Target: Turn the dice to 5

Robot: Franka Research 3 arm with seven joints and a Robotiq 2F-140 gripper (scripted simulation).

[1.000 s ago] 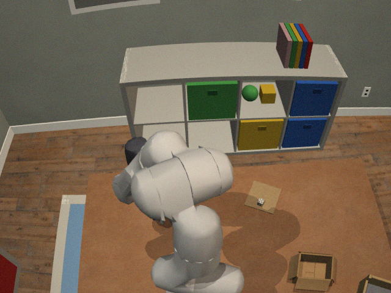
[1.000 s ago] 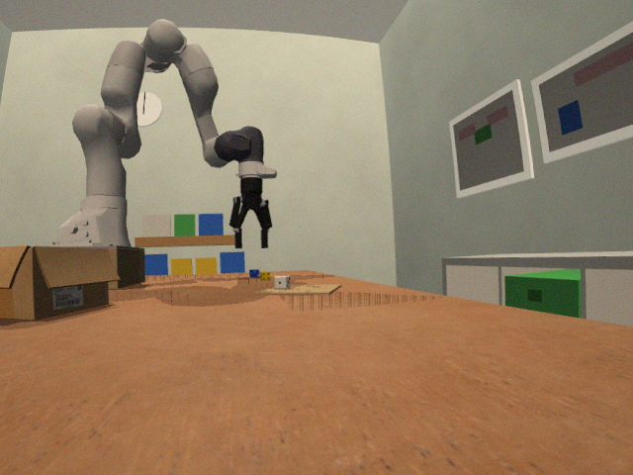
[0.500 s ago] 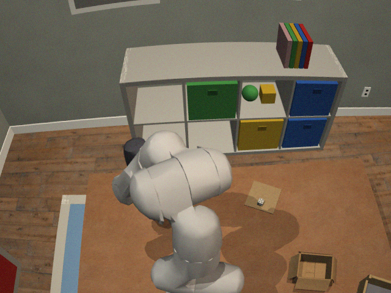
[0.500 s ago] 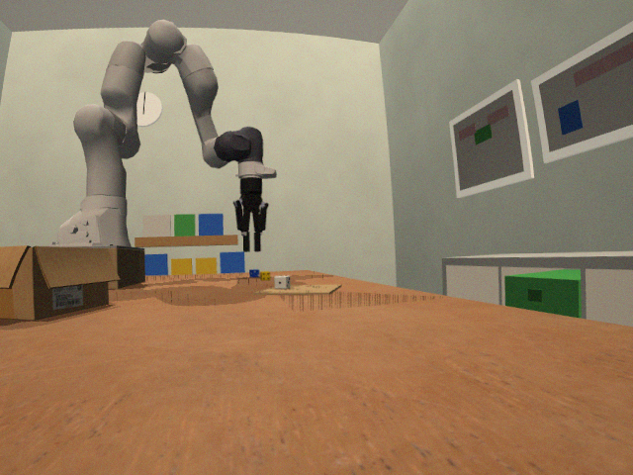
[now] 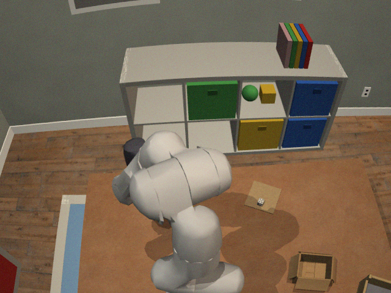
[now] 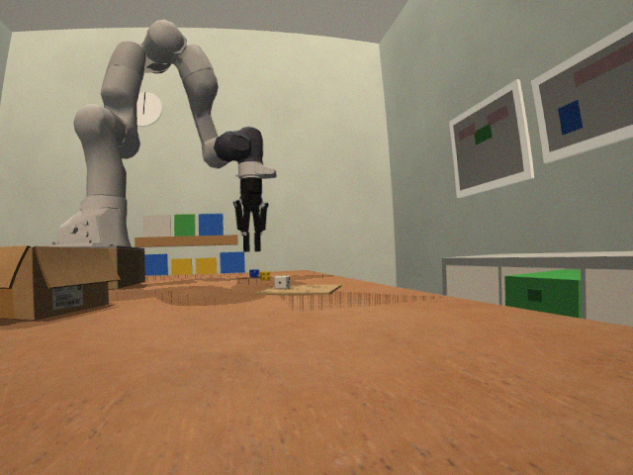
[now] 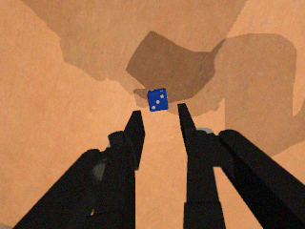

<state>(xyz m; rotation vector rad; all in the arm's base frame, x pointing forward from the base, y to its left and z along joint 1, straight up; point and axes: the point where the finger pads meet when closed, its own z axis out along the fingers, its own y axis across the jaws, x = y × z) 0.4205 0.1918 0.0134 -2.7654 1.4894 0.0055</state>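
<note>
My gripper is now 110 mm above the blue die. Round my hand: tan mat 90 mm ahead, 490 mm to the right, 120 mm below; yellow die 40 mm ahead, 170 mm to the right, 110 mm below; white die 60 mm ahead, 470 mm to the right, 100 mm below.
</note>
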